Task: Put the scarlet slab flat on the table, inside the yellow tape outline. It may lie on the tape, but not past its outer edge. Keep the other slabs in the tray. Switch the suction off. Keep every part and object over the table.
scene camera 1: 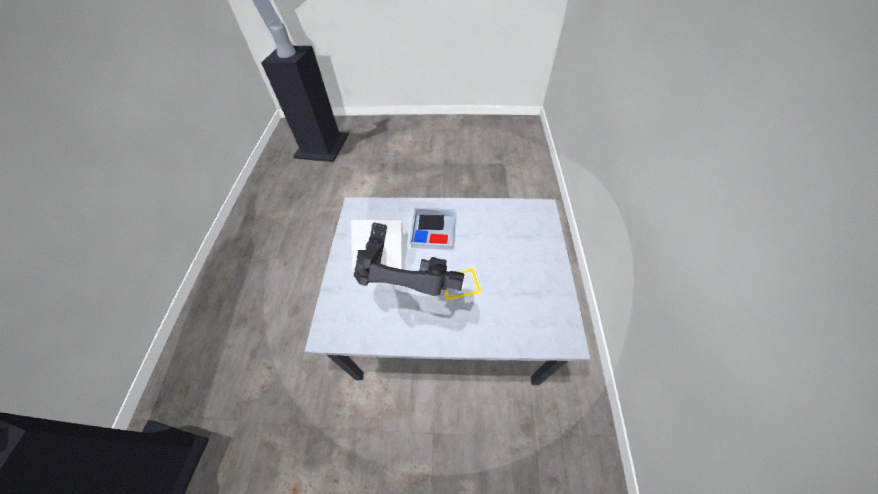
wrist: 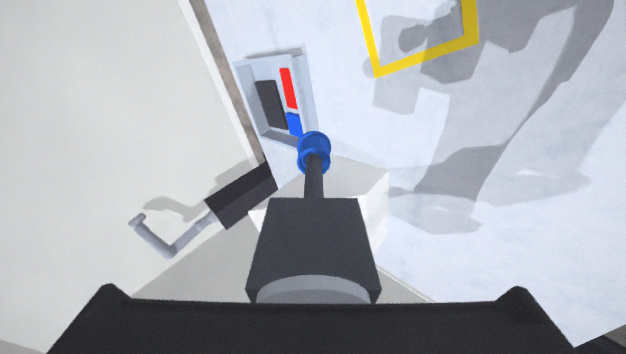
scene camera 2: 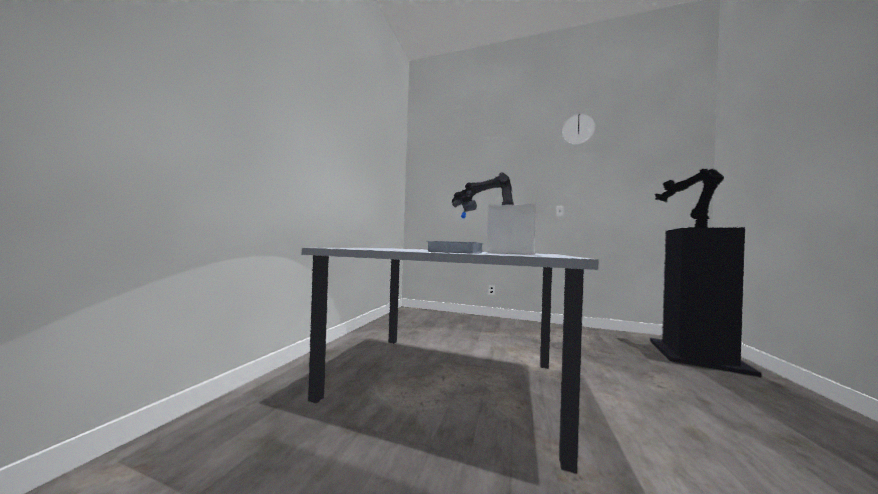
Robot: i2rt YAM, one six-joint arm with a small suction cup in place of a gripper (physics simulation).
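Seen in the pictures: hand at its tool point: [wrist: 313, 146] [scene camera 2: 463, 216]; arm's base at its link origin: [scene camera 1: 376, 244] [scene camera 2: 511, 221].
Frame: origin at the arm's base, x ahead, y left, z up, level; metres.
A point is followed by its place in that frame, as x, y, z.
Observation:
The scarlet slab [scene camera 1: 438, 239] {0.255, 0.189, -0.163} [wrist: 288, 89] {0.255, 0.205, -0.163} lies in the grey tray [scene camera 1: 432, 247] {0.234, 0.132, -0.160} [scene camera 2: 454, 247] {0.180, 0.358, -0.151} [wrist: 306, 90] {0.264, 0.135, -0.157}, beside a blue slab [scene camera 1: 420, 236] {0.157, 0.192, -0.161} [wrist: 294, 124] {0.163, 0.203, -0.162} and a larger black slab [scene camera 1: 431, 222] {0.196, 0.296, -0.162} [wrist: 271, 105] {0.198, 0.294, -0.162}. The yellow tape outline [scene camera 1: 476, 281] {0.482, -0.021, -0.174} [wrist: 425, 56] {0.338, -0.088, -0.174} is on the table, apart from the tray; the arm covers part of it in scene camera 1. My gripper, a blue suction cup [scene camera 2: 463, 215] [wrist: 314, 150] {0.307, -0.081, 0.045}, hangs high above the table with nothing on it. The arm hides the cup in scene camera 1.
The arm stands on a tall white block [scene camera 1: 392, 236] {0.072, 0.038, 0.027} [scene camera 2: 511, 228] {-0.016, 0.080, -0.045} [wrist: 379, 215] {0.026, -0.086, -0.136} beside the tray, on the pale table [scene camera 1: 521, 319] {0.707, -0.182, -0.175} [scene camera 2: 368, 252] {0.509, 0.540, -0.185}. Another arm stands on a black pedestal [scene camera 1: 303, 98] [scene camera 2: 704, 294] away from the table.

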